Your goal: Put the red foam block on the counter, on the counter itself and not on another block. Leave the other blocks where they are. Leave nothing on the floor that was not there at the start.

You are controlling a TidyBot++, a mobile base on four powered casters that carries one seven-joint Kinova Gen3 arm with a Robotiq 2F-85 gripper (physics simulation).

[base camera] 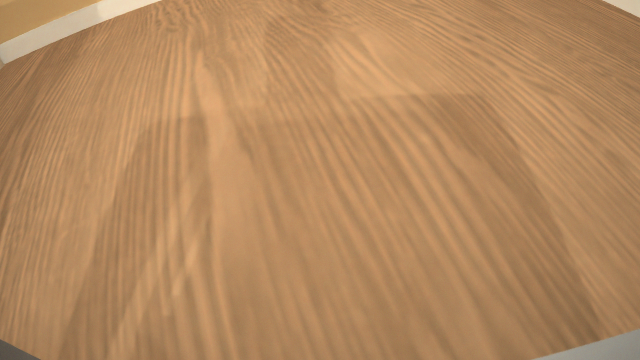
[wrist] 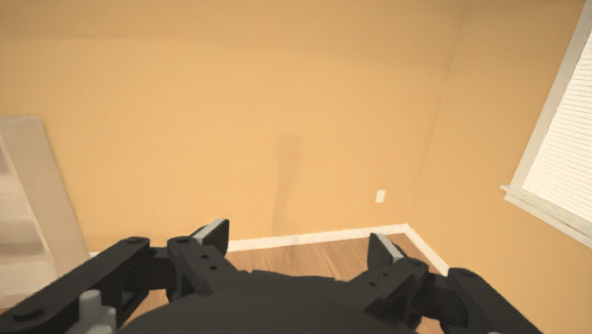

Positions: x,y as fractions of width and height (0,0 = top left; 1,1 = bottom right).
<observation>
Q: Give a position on a white skirting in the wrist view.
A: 0.42,0.73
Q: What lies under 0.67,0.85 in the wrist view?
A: My gripper.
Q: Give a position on a window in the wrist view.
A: At 0.92,0.55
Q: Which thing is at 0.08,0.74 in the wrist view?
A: A white shelf unit.
</observation>
